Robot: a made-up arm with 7 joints.
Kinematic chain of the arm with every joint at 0, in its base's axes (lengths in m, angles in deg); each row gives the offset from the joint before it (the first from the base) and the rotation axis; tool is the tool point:
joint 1: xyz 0 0 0 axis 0 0.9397 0.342
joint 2: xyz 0 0 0 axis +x
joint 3: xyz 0 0 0 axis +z
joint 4: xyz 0.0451 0 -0.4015 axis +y
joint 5: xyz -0.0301 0 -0.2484 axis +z
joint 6: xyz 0 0 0 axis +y
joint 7: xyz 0 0 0 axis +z
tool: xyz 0 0 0
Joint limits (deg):
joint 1: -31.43..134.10
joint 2: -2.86..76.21
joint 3: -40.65..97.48
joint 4: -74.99..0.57
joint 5: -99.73..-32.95
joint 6: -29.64..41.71
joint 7: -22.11..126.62
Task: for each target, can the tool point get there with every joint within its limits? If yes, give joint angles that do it. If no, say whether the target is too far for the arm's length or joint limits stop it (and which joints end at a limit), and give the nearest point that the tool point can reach.
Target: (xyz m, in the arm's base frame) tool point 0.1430 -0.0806 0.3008
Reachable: no: joint limits stop it (at a limit: joint 1, joint 3, joint 4) | nearest point -0.3702 -0.0159 0.4295 | short by 0.533 m
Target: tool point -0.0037 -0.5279 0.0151
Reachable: no: joint limits stop it (at a limit: joint 1, joint 2, joint 3, joint 4) | nearest point -0.4235 -0.3772 -0.0123 | short by 0.447 m
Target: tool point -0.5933 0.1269 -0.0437
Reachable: yes | joints 100.96 16.59 35.16 -57.84 -41.32 -19.76 41.01
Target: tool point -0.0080 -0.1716 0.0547
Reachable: no: joint limits stop it (at a limit: joint 1, joint 2, joint 3, joint 4) | nearest point -0.4235 -0.3772 -0.0123 | short by 0.468 m
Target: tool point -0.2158 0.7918 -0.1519
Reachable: no: too far | nearest point -0.1692 0.6207 -0.1191 | short by 0.180 m
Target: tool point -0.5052 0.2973 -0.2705
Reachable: yes | joints 69.22 37.47 -0.54 -32.57 -81.32 -20.26 8.45
